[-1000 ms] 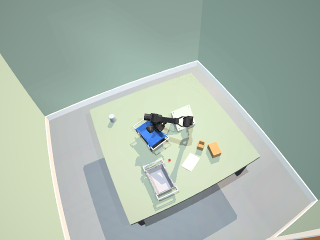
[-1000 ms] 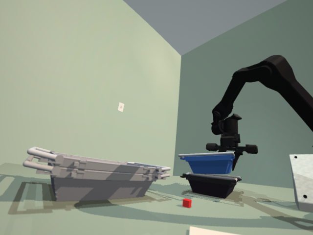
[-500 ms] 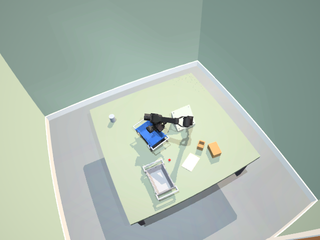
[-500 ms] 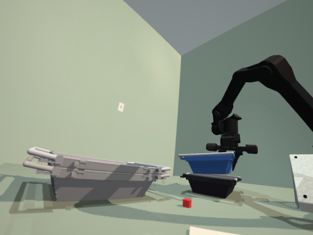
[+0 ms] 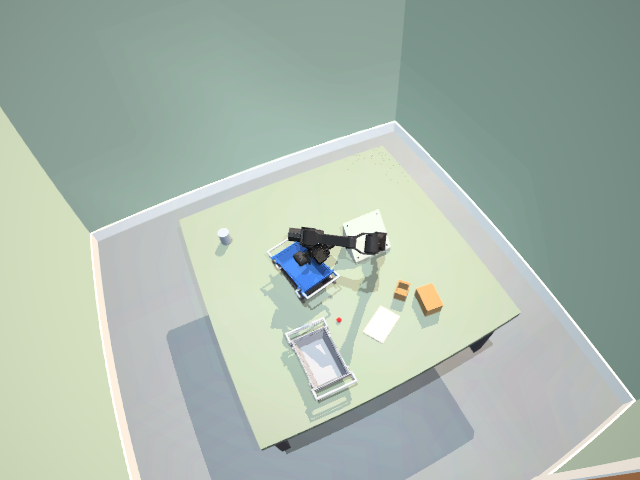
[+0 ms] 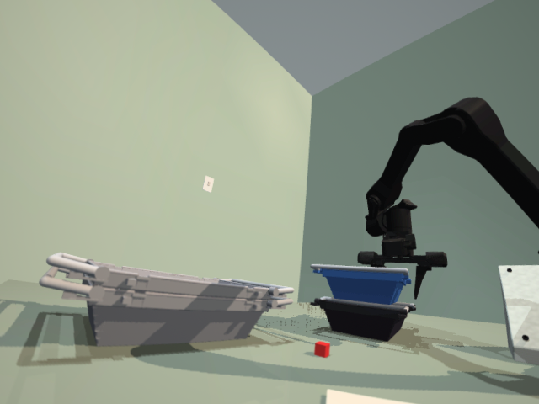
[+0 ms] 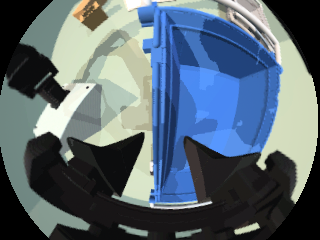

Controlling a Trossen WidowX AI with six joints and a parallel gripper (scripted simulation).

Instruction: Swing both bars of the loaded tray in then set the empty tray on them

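The blue tray is 7 cm ahead of my gripper tip, 2 cm to the left of it and 3 cm above it. The rest, counted from my gripper tip: sheet (12 cm behind, 39 cm to the left, 8 cm below).
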